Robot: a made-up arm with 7 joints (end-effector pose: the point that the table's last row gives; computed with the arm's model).
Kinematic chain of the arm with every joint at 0, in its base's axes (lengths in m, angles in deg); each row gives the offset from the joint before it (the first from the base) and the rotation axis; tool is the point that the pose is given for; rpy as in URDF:
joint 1: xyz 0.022 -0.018 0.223 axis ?
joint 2: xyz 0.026 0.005 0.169 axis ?
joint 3: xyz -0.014 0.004 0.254 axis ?
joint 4: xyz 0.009 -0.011 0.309 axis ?
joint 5: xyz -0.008 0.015 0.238 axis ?
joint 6: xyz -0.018 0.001 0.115 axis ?
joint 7: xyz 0 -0.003 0.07 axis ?
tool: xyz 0.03 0.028 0.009 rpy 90 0 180
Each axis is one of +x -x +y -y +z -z.
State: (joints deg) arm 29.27 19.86 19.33 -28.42 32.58 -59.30 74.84
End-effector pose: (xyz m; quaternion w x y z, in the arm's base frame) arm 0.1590 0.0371 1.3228 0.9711 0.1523 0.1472 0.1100
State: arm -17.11 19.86 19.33 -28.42 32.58 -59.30 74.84
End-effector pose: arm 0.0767 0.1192 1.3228 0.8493 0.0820 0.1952 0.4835
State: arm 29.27 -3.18 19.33 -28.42 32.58 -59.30 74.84
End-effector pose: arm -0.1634 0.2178 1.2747 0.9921 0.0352 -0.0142 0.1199
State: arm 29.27 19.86 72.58 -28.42 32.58 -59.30 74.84
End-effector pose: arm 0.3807 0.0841 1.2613 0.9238 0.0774 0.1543 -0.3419
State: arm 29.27 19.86 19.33 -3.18 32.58 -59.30 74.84
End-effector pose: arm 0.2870 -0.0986 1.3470 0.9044 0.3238 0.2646 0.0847
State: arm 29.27 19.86 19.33 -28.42 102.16 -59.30 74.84
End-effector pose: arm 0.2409 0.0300 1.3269 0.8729 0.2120 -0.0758 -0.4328
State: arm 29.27 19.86 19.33 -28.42 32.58 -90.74 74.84
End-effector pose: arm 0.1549 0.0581 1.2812 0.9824 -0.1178 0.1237 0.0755
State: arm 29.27 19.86 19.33 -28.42 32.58 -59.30 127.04
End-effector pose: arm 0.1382 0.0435 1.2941 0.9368 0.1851 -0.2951 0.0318
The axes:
joint 1: -z
joint 2: +y
joint 3: -z
joint 4: +y
joint 5: -z
joint 6: +y
joint 7: -z

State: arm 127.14 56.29 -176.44 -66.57 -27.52 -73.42 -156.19
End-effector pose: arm -0.3740 -0.6170 0.4588 0.4810 -0.2328 0.4785 -0.6968
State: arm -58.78 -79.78 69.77 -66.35 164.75 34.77 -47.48
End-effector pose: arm -0.6466 -0.4368 0.3360 0.3854 0.2287 -0.7822 0.4327
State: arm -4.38 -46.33 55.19 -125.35 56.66 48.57 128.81
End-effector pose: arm -0.3579 0.1837 0.4380 0.3150 0.1924 -0.7191 0.5888
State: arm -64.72 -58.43 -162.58 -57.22 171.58 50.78 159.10
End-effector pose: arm -0.0441 -0.4779 1.0610 0.4763 0.4164 0.7575 0.1608
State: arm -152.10 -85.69 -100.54 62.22 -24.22 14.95 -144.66
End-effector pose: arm 0.5297 -0.7236 0.3866 0.0990 0.0280 -0.1355 0.9854
